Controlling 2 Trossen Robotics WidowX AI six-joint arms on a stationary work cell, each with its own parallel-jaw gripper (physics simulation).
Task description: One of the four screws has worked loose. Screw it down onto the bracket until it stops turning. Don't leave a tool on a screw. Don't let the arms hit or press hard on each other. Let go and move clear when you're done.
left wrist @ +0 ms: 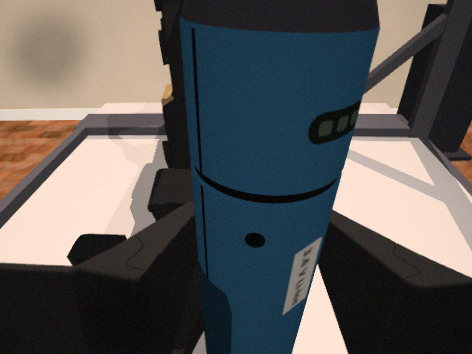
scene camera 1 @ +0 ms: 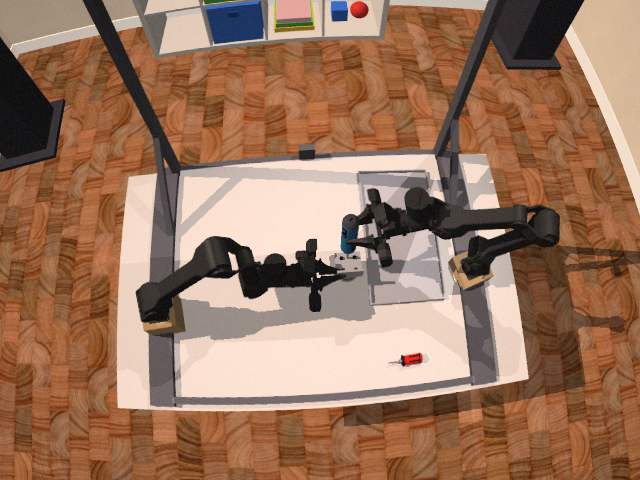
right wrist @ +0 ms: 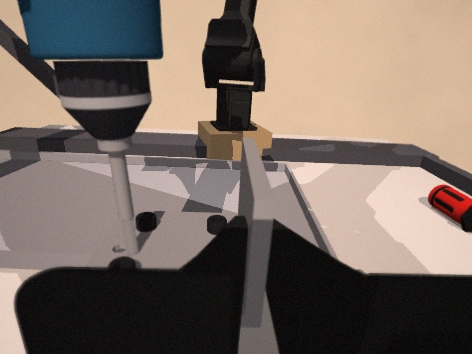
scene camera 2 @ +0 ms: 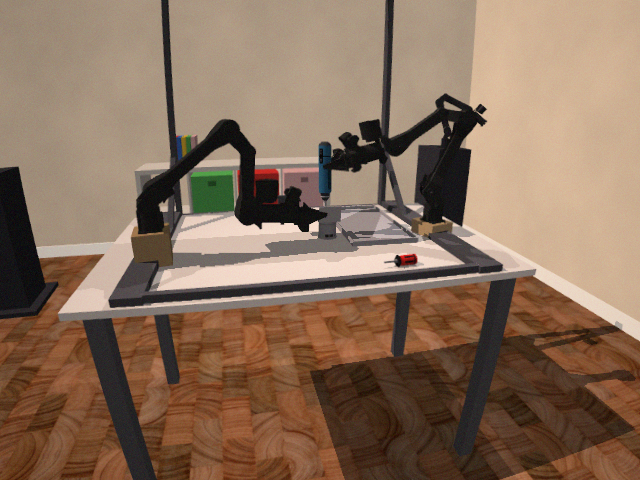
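Pixels of known places: left gripper, fingertip midpoint: (left wrist: 256, 215) (scene camera 1: 344, 234) (scene camera 2: 321, 166); right gripper, fingertip midpoint: (scene camera 1: 346, 273) (right wrist: 252, 227) (scene camera 2: 326, 214); left arm's base at its link origin: (scene camera 1: 473, 266) (right wrist: 232, 126) (scene camera 2: 432, 220); right arm's base at its link origin: (scene camera 1: 157, 310) (scene camera 2: 150, 229).
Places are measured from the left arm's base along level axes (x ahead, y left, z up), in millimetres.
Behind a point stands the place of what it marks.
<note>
A blue power screwdriver (scene camera 1: 347, 240) {x 352, y -142, z 190 mm} (scene camera 2: 324, 180) {x 351, y -141, z 141 mm} (left wrist: 265, 150) {x 321, y -154, z 228 mm} (right wrist: 95, 30) {x 360, y -155, z 107 mm} stands nearly upright, bit down, over the grey bracket (scene camera 1: 354, 267) {x 331, y -120, z 21 mm} (scene camera 2: 332, 212) {x 345, y -98, z 46 mm} (right wrist: 175, 245) {x 339, y -134, z 21 mm}. My left gripper (scene camera 1: 353, 230) {x 351, y -162, z 182 mm} (scene camera 2: 327, 166) {x 351, y -162, z 182 mm} (left wrist: 256, 215) {x 351, y -162, z 182 mm} is shut on its body. In the right wrist view the bit (right wrist: 121, 185) {x 343, y -154, z 54 mm} ends beside a small hole in the bracket's top; contact is unclear. Three black screw heads show: one screw (right wrist: 146, 221) {x 325, y -146, z 27 mm} behind the bit, another screw (right wrist: 217, 224) {x 335, y -113, z 27 mm} to the right, and a near screw (right wrist: 123, 263) {x 352, y -155, z 25 mm} partly hidden. My right gripper (scene camera 1: 342, 272) {x 361, y -106, z 40 mm} (scene camera 2: 324, 214) {x 361, y -106, z 40 mm} (right wrist: 252, 227) {x 361, y -106, z 40 mm} is shut on the bracket's upright grey plate.
A red screwdriver (scene camera 1: 412, 359) {x 272, y 174, z -17 mm} (scene camera 2: 406, 259) {x 280, y 182, z -23 mm} (right wrist: 450, 204) {x 272, y 157, z -26 mm} lies at the front right of the table. A shallow grey tray (scene camera 1: 406, 300) {x 217, y 8, z -41 mm} (scene camera 2: 379, 241) {x 237, y 9, z -34 mm} lies right of the bracket, partly under the left arm. The two grippers are close together, the left one higher.
</note>
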